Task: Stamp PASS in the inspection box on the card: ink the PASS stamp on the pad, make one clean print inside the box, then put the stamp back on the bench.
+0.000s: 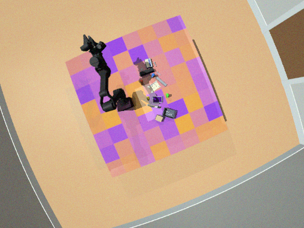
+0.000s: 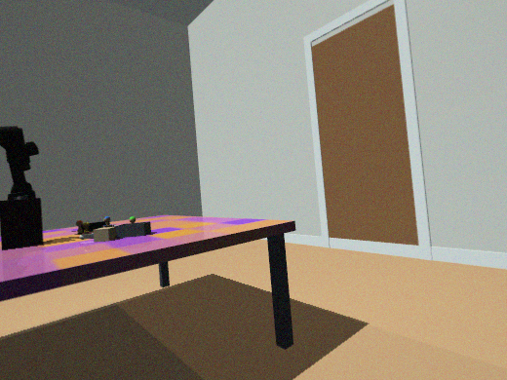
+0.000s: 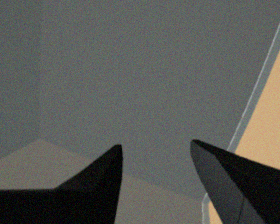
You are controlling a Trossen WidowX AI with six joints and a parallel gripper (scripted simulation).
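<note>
My gripper tip is 370 mm short of the green stamp, 550 mm to the left of it and 430 mm above it. The rest, counted from my gripper tip: blue stamp (330 mm ahead, 330 mm to the right, 430 mm below); then red stamp (200 mm ahead, 340 mm to the right, 430 mm below); then black bar (290 mm ahead, 270 mm to the right, 430 mm below).
</note>
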